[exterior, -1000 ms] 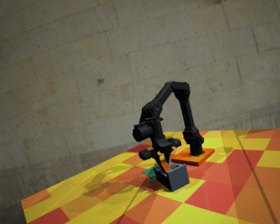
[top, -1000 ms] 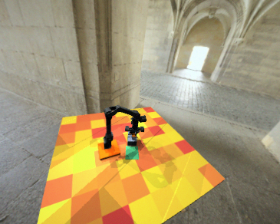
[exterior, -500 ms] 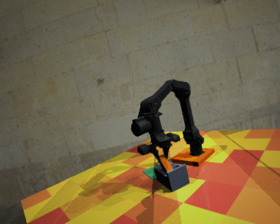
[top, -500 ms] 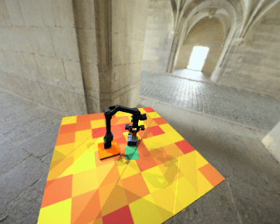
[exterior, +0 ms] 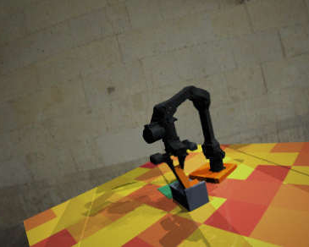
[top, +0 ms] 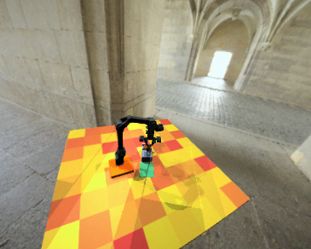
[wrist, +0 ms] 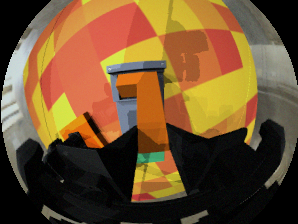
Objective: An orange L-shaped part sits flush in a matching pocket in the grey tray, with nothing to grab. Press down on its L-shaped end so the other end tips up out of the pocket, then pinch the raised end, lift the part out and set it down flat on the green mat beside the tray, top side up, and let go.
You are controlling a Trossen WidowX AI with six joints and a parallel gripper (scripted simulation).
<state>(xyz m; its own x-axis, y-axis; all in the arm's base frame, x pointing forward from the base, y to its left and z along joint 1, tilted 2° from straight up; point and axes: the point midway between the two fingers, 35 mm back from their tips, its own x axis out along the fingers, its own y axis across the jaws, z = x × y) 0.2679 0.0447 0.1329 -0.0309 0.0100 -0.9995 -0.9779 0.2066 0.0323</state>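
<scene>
The green mat lies 40 mm behind my gripper tip, 140 mm to the right of it and 140 mm below it. Round my gripper tip: orange L-shaped part (10 mm behind, 30 mm to the left, 30 mm below).
</scene>
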